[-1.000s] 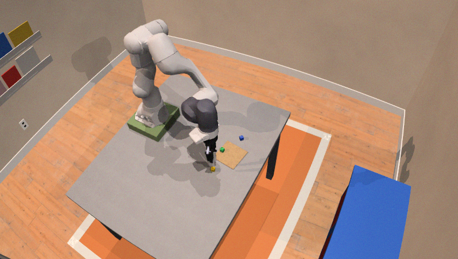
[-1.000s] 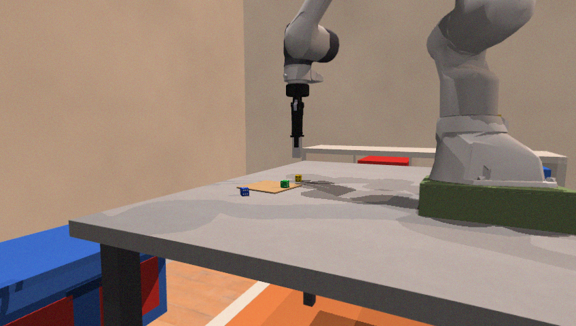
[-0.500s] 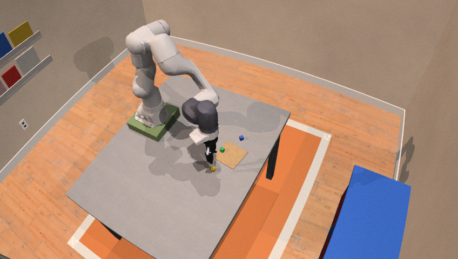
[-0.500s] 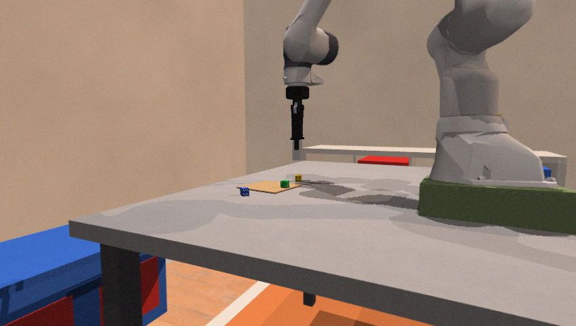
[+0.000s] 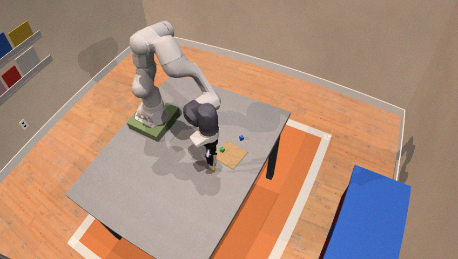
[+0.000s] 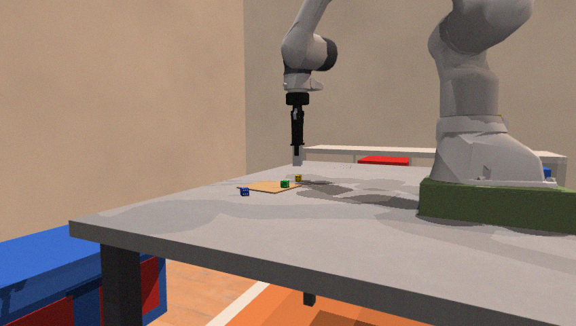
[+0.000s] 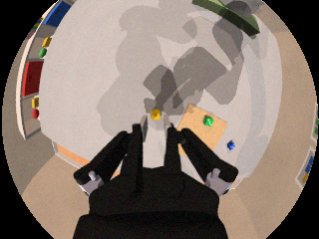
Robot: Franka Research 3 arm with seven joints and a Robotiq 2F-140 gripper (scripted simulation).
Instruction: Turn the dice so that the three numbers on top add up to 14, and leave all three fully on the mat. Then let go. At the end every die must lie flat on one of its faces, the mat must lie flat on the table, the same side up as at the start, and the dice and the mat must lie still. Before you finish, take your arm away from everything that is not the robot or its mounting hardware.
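My hand is 7 cm above the yellow die. From my hand the other things lie so: tan mat (12 cm to the left, 8 cm below, 5 cm ahead); blue die (25 cm to the left, 8 cm ahead, 7 cm below); green die (13 cm to the left, 7 cm below).
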